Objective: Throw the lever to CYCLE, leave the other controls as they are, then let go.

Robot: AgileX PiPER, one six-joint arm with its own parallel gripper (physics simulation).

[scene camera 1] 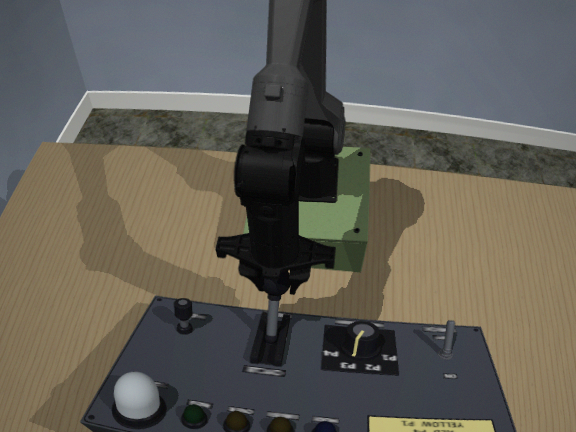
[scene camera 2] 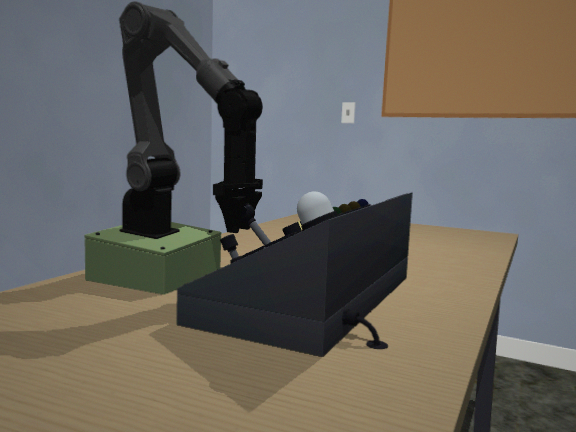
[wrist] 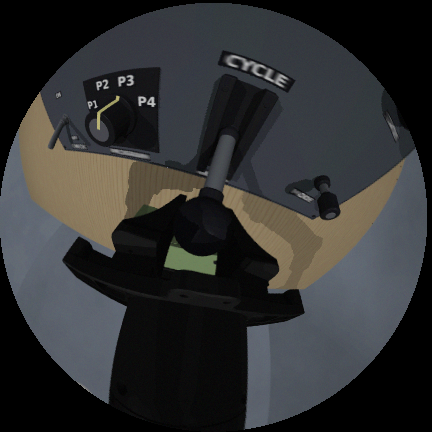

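The lever, a grey shaft (scene camera 1: 272,317) (scene camera 2: 260,233) (wrist: 220,161) with a dark ball knob (scene camera 2: 247,213) (wrist: 202,227), rises from a slotted black guide (scene camera 1: 256,350) (wrist: 218,100) on the control panel (scene camera 1: 175,365) (scene camera 2: 250,300) (wrist: 320,85). It leans toward the arm's base, away from the CYCLE label (scene camera 1: 264,371) (wrist: 257,71). My gripper (scene camera 1: 276,286) (scene camera 2: 234,226) (wrist: 203,209) points down and is shut on the ball knob, one finger on each side. The knob is mostly hidden by the fingers in scene camera 1.
The selector knob (scene camera 1: 362,340) (wrist: 107,125) points toward P3. A toggle (scene camera 1: 449,339) (wrist: 58,132) leans away from ON. The MODE plunger (scene camera 1: 183,312) (wrist: 327,204) stands on the lever's other side. A white dome (scene camera 1: 136,392) (scene camera 2: 314,207) and several coloured lamps line the panel's far edge from the base.
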